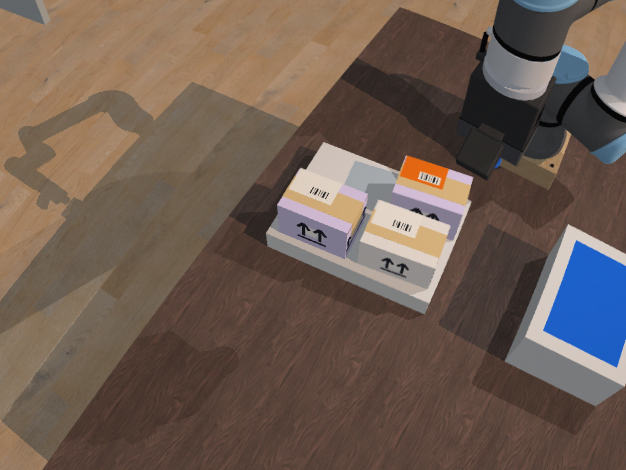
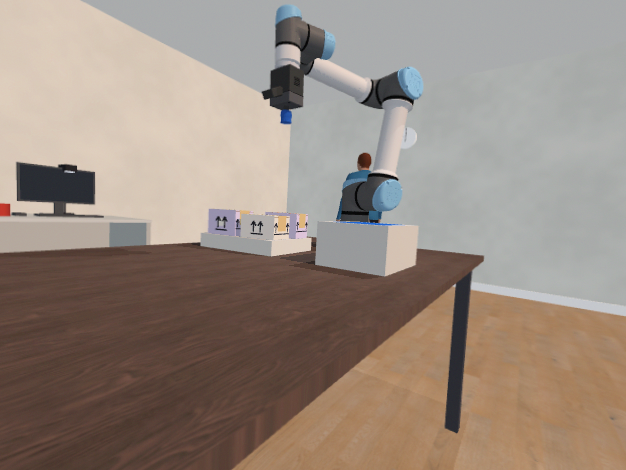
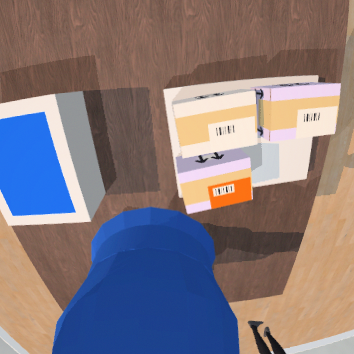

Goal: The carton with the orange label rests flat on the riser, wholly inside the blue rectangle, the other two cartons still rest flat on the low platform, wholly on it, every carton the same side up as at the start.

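Frame: origin at the arm's base, x left, y ahead, z down, level; millimetres.
Seen in the pictures: hand, its tool point: (image 2: 285,122) (image 3: 153,260).
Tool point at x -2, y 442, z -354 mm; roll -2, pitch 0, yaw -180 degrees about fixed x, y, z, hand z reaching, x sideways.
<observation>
Pixels of each thing's middle, then the offset from my tool point to it. Level surfaces: height alone.
- orange-label carton, middle of its body: (image 1: 430,198) (image 3: 211,176) (image 2: 286,224) dx -97, dy -125, dz +321 mm
- low white platform, middle of its body: (image 1: 372,223) (image 3: 242,136) (image 2: 257,241) dx -175, dy -57, dz +389 mm
- white carton, middle of its body: (image 1: 403,244) (image 3: 212,120) (image 2: 265,226) dx -89, dy -14, dz +326 mm
- lilac carton with a white label, middle of its body: (image 1: 322,213) (image 3: 291,108) (image 2: 230,222) dx -239, dy +16, dz +321 mm
- grey-white riser, middle of its body: (image 1: 583,315) (image 3: 41,159) (image 2: 369,244) dx +264, dy -96, dz +353 mm
- bare blue rectangle, middle of its body: (image 1: 596,301) (image 3: 24,170) (image 2: 370,223) dx +264, dy -96, dz +293 mm
- dark wood table, height of its surface: dz +413 mm
The orange-label carton (image 1: 428,203) (image 2: 298,228) (image 3: 217,192), lilac and tan, rests upright on the low white platform (image 1: 348,274) (image 2: 237,244) (image 3: 295,165), at its edge nearest the arm's base. A white carton (image 1: 394,258) (image 2: 257,226) (image 3: 215,122) and a lilac carton with a white label (image 1: 313,230) (image 2: 221,221) (image 3: 285,112) rest flat beside it, arrows up. The grey-white riser (image 1: 561,364) (image 2: 353,247) (image 3: 82,150) bears the bare blue rectangle (image 1: 589,303) (image 2: 374,223) (image 3: 35,165). My gripper (image 1: 498,163) (image 2: 286,122) (image 3: 152,217), a blue suction cup, is open, high above the table, holding nothing.
The dark wood table (image 1: 283,364) (image 2: 151,328) (image 3: 135,40) bears the platform and riser, with a gap between them. The arm's base stands on a wooden block (image 1: 530,172) behind the cartons. A person (image 2: 359,174) stands behind the arm. A monitor (image 2: 55,183) stands on a side desk.
</observation>
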